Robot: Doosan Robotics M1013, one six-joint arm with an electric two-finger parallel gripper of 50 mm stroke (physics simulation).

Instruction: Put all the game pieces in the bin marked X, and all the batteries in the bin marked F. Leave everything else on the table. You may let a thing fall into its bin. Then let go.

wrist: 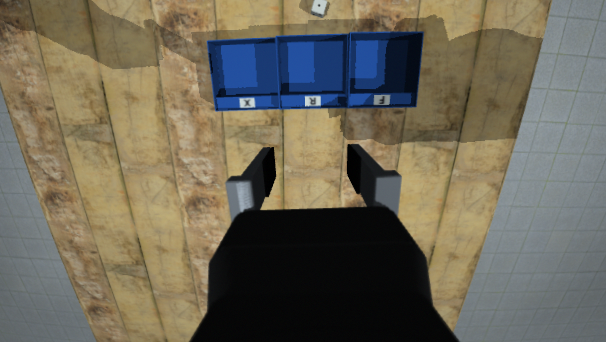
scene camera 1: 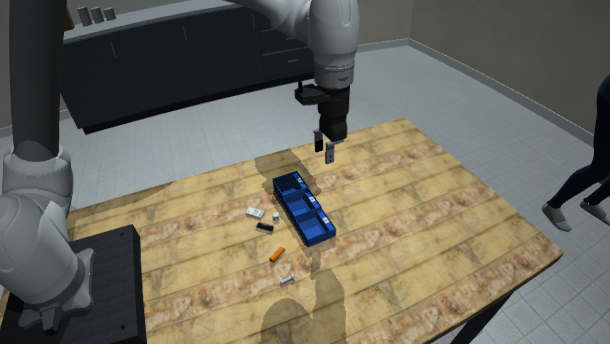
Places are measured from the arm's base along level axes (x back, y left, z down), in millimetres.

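Pixels of known places: gripper, fingertip midpoint: [wrist: 310,160] [scene camera 1: 324,156]; arm's base at its link origin: [scene camera 1: 60,287].
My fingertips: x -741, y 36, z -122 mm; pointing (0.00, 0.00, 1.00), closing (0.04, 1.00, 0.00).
Ahead of a thing's pixels: the offset from my fingertips to its middle. "*": to the spot under its first point. Level surfaces: height alone.
My gripper [scene camera 1: 324,156] [wrist: 310,160] is open and empty, above the table on the label side of the blue bins. Bin X [scene camera 1: 314,229] [wrist: 240,65] is nearest the camera in the scene view and left in the wrist view. Bin F @(* dx +69, dy +105, dz +173 mm) [scene camera 1: 289,188] [wrist: 367,60] is at the opposite end. Both look empty. A white domino @(dx +198, dy +55, dz +177 mm) [scene camera 1: 255,213], a small white die @(dx +148, dy +12, dz +172 mm) [scene camera 1: 275,216] [wrist: 319,7] and a black battery @(dx +190, dy -10, dz +173 mm) [scene camera 1: 264,227] lie beside the bins. An orange cylinder-like piece @(dx +189, dy -113, dz +173 mm) [scene camera 1: 277,253] lies nearer the camera; its kind is unclear.
The middle bin R @(* dx +67, dy +22, dz +173 mm) [scene camera 1: 300,205] [wrist: 300,62] joins the other two and looks empty. A silver bolt @(dx +195, dy -194, dz +175 mm) [scene camera 1: 287,279] lies on the wooden table @(dz +180 mm) [scene camera 1: 425,240] [wrist: 315,130] beyond the orange piece. A person's legs [scene camera 1: 580,180] show at the right, off the table.
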